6 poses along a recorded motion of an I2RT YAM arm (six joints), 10 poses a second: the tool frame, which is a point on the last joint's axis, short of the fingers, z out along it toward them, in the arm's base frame.
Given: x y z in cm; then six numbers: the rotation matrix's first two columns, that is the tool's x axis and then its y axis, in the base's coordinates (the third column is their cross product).
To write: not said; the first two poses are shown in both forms.
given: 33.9 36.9 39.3 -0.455 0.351 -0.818 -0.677 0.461 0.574
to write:
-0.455 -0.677 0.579
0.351 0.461 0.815
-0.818 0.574 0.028
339 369 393

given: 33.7 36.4 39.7 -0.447 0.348 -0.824 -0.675 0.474 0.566
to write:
-0.447 -0.675 0.588
0.348 0.474 0.809
-0.824 0.566 0.023
337 364 397

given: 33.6 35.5 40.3 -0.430 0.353 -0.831 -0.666 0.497 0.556
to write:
-0.430 -0.666 0.609
0.353 0.497 0.793
-0.831 0.556 0.021
336 355 403

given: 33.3 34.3 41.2 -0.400 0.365 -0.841 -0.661 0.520 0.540
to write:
-0.400 -0.661 0.634
0.365 0.520 0.772
-0.841 0.540 0.033
333 343 412

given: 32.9 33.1 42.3 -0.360 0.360 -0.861 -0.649 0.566 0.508
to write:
-0.360 -0.649 0.670
0.360 0.566 0.742
-0.861 0.508 0.030
329 331 423

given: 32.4 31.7 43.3 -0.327 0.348 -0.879 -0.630 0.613 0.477
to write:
-0.327 -0.630 0.705
0.348 0.613 0.710
-0.879 0.477 0.019
324 317 433

